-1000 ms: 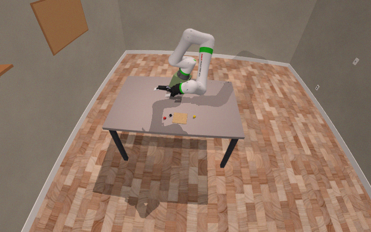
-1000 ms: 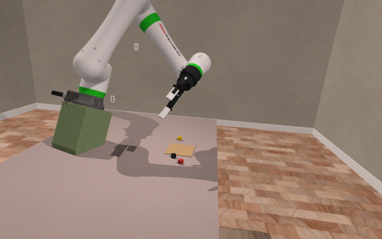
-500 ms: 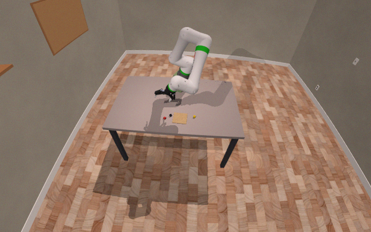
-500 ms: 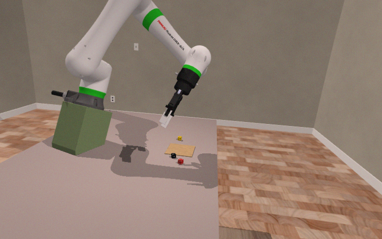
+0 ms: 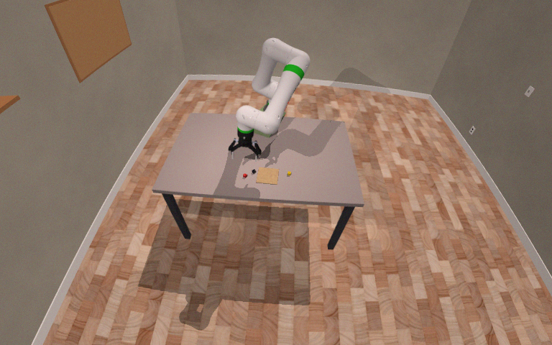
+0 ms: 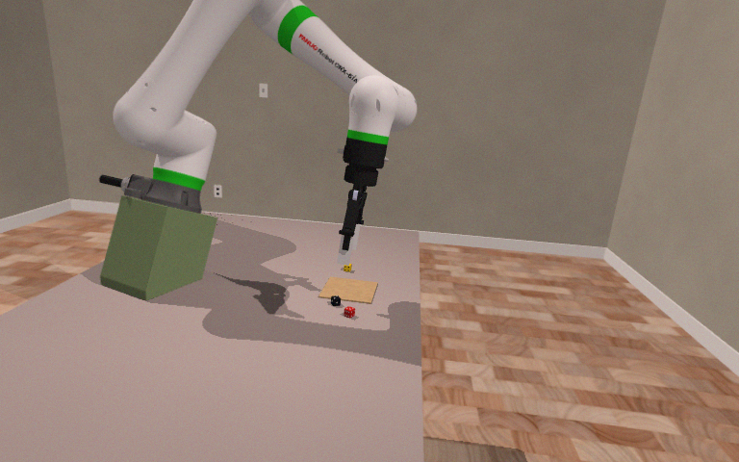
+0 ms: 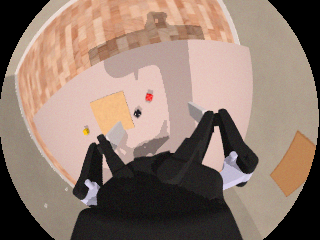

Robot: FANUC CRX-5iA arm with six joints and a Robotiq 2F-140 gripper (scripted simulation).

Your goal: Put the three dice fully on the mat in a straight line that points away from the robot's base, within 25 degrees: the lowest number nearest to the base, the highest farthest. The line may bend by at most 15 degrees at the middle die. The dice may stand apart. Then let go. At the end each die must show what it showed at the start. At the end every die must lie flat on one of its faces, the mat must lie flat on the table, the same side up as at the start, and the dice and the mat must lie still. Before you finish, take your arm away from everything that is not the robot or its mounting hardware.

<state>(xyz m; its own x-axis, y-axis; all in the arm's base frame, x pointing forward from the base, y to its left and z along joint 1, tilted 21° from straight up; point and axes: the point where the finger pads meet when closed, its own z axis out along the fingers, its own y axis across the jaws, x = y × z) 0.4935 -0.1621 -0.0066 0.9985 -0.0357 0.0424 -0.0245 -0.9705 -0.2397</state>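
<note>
Now: hand 150 mm above the red die and 10 mm short of it. From my hand the other things lie so: yellow die 290 mm to the left, 150 mm below, 30 mm behind; then tan mat 160 mm below, 150 mm to the left; then black die 150 mm below, 50 mm to the left, 30 mm behind.
</note>
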